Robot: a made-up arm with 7 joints. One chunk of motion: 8 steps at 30 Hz.
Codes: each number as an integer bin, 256 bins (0 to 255) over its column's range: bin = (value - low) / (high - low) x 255, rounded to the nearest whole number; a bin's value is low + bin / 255 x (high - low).
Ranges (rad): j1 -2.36..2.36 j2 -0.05..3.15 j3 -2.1..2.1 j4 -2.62..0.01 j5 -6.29..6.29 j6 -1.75..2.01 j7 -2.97..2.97
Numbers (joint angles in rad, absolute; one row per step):
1: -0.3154 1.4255 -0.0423 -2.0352 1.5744 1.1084 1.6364
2: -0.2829 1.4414 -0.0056 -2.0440 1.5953 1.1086 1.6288
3: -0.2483 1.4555 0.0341 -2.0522 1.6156 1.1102 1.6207
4: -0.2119 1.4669 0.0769 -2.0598 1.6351 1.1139 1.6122
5: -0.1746 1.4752 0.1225 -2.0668 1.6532 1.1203 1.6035
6: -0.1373 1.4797 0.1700 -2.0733 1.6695 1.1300 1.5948
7: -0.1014 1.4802 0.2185 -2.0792 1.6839 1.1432 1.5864
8: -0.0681 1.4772 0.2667 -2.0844 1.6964 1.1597 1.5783
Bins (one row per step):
1: 110 118 125 57 159 194 198
2: 112 119 127 56 160 194 197
3: 114 120 130 55 160 194 197
4: 116 121 132 54 161 194 197
5: 118 122 135 54 161 195 196
6: 120 122 138 53 161 195 196
7: 122 122 141 52 162 196 196
8: 124 122 144 52 162 197 195

